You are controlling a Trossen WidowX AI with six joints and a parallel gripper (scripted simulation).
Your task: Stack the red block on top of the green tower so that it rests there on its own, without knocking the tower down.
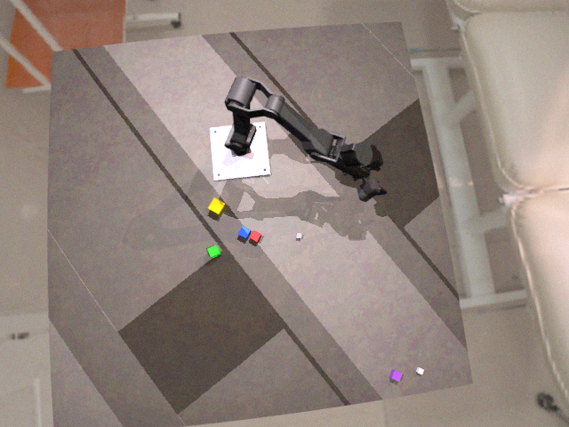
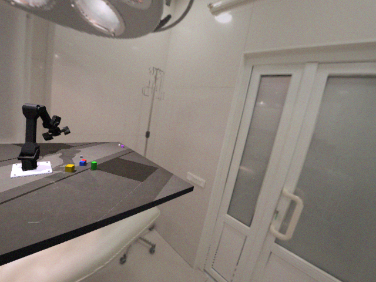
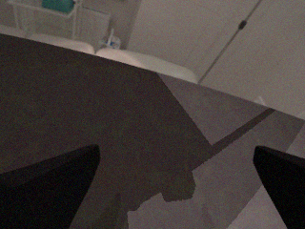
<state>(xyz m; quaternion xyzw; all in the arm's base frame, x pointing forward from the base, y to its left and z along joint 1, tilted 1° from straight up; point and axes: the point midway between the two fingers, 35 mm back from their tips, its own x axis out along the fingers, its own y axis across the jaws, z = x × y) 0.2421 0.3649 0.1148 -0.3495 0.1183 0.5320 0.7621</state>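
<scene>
Right now the red block is 410 mm to the right of my gripper tip, 100 mm below it and 50 mm ahead of it. Also, from my gripper tip: blue block: 440 mm to the right, 100 mm below, 30 mm ahead; then green block: 540 mm to the right, 80 mm below, 70 mm ahead; then yellow block: 500 mm to the right, 100 mm below, 70 mm behind.
</scene>
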